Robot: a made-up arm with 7 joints.
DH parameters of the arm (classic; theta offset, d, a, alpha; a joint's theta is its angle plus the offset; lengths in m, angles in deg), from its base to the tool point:
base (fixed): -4.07 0 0 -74.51
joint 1: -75.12 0.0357 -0.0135 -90
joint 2: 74 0 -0.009 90
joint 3: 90 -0.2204 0.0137 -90
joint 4: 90 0.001 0.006 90
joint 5: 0 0.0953 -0.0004 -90
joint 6: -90 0 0.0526 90
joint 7: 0 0 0 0
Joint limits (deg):
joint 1: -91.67..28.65
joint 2: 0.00..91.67
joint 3: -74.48..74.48
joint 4: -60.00..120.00
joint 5: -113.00..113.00
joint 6: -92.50..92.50
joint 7: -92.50..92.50
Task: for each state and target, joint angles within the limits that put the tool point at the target. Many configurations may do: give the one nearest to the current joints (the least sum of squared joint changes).
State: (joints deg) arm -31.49 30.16 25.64 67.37 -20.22 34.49 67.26
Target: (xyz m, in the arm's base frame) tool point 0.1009 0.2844 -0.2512
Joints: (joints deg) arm -23.18 42.99 26.87 67.67 -19.31 37.34 67.26
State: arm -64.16 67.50 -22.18 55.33 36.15 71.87 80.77
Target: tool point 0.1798 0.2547 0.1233
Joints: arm -78.06 79.75 -19.65 12.59 56.73 81.80 80.77
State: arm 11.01 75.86 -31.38 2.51 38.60 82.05 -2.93
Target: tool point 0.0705 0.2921 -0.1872
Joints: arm -3.13 61.44 -32.88 20.34 32.44 70.44 -2.93
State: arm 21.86 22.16 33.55 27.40 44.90 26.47 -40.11
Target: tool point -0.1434 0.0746 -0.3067
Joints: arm 28.65 0.00 0.40 30.46 36.32 47.22 -40.11
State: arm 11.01 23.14 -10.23 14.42 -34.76 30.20 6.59
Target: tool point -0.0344 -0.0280 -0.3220
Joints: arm 11.21 0.00 -30.36 24.02 -36.76 32.66 6.59
